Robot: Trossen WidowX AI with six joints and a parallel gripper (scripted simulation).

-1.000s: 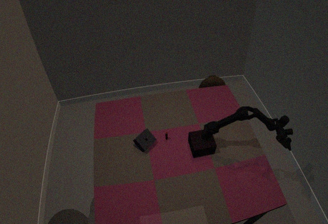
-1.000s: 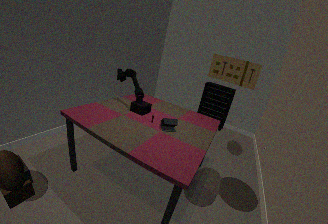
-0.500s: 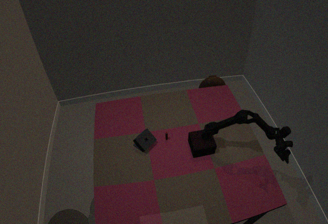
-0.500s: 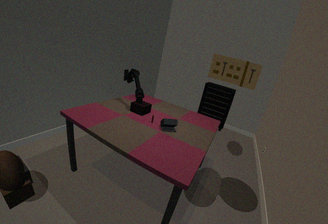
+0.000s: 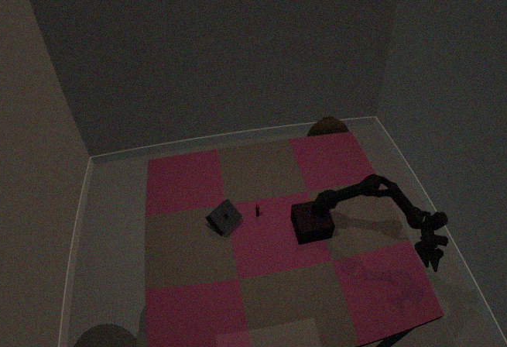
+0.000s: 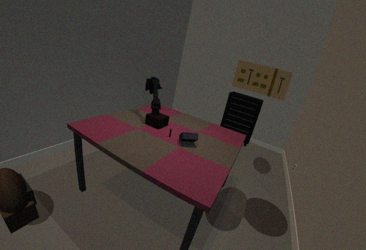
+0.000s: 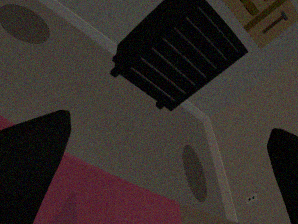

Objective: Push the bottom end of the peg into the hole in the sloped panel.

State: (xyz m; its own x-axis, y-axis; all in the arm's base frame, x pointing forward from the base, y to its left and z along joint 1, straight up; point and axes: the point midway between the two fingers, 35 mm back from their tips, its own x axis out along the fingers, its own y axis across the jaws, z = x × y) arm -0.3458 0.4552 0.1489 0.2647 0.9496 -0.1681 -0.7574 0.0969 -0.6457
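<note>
Now: the red flat-sided peg 61 cm ahead of my gripper tip, 60 cm to the right of it and 18 cm below it. Also, from my gripper tip: dark sloped panel 77 cm ahead, 58 cm to the right, 19 cm below.
</note>
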